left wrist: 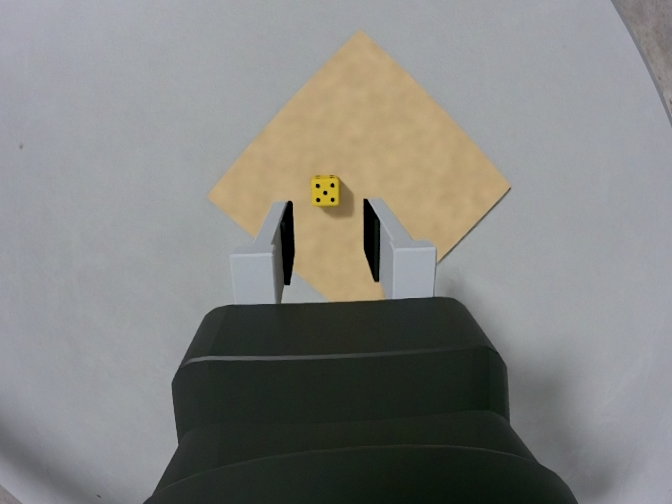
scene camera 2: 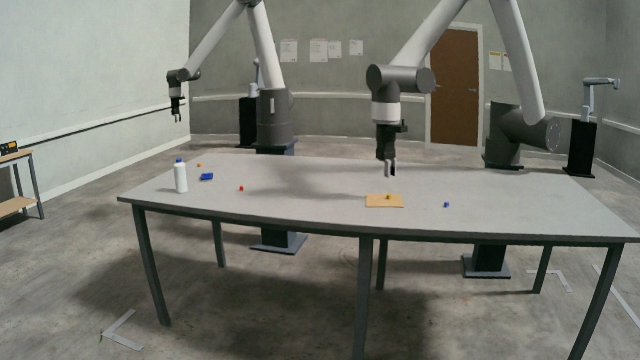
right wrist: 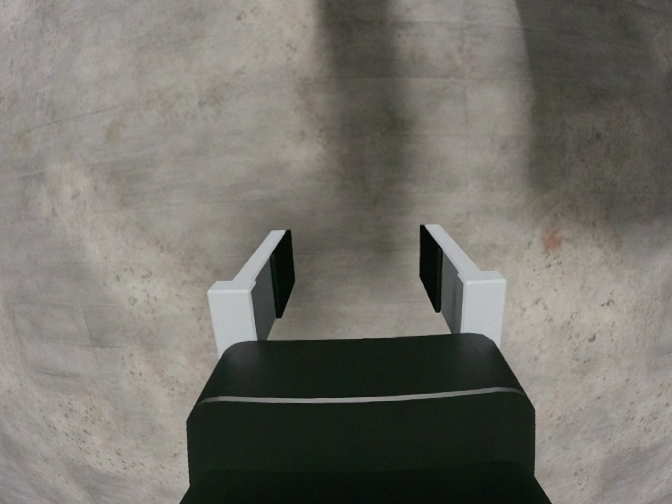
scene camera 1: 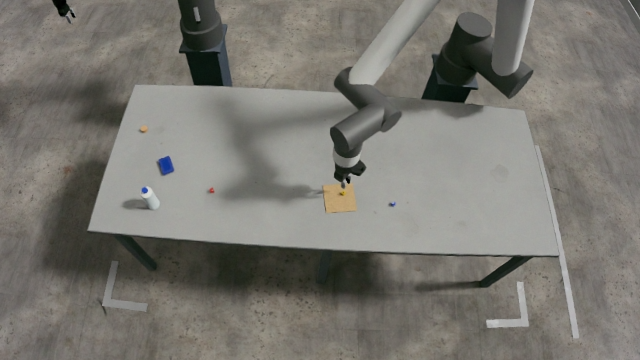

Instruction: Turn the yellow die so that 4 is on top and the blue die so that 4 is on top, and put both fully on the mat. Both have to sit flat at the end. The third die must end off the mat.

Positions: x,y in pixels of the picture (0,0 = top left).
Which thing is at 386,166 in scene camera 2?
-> My left gripper.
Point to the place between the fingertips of my left gripper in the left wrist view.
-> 328,225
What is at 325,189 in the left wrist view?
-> A yellow die.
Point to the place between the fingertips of my right gripper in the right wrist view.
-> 356,254
